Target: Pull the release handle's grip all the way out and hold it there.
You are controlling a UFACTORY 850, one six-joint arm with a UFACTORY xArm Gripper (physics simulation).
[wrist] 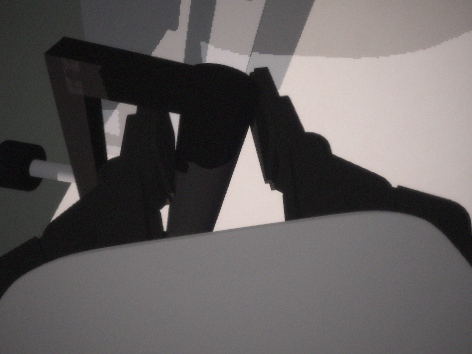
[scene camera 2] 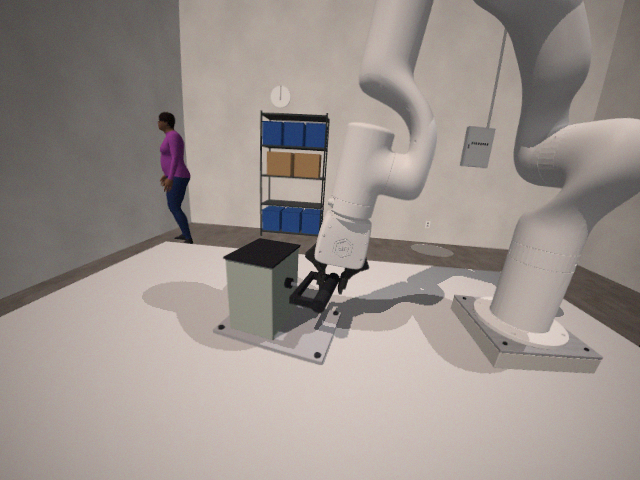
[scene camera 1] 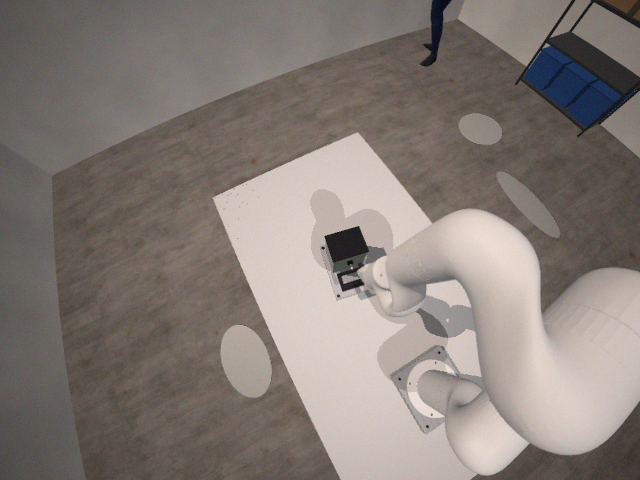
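The release handle is a black rectangular frame whose grip (scene camera 1: pixel 353 287) (scene camera 2: pixel 324 298) (wrist: pixel 200 195) is a thick round bar on the side away from the box. A thin light rod (scene camera 2: pixel 294 284) (wrist: pixel 50 170) joins the frame to a black collar on the green box (scene camera 2: pixel 250 299) with a black top. A stretch of rod shows between collar and frame. My gripper (scene camera 2: pixel 333 283) (wrist: pixel 208 103) is shut on the grip, with one finger inside the frame and the other outside. The bar slants between the fingers in the wrist view. The arm's wrist hides the fingers in scene camera 1.
The box stands on a grey base plate (scene camera 2: pixel 309 345) on the white table (scene camera 1: pixel 289 206) (scene camera 2: pixel 155 403). The arm's mounting plate (scene camera 1: pixel 427 426) (scene camera 2: pixel 547 360) stands to the right in scene camera 2. A shelf rack (scene camera 2: pixel 261 175) and a person (scene camera 2: pixel 174 155) are in the background.
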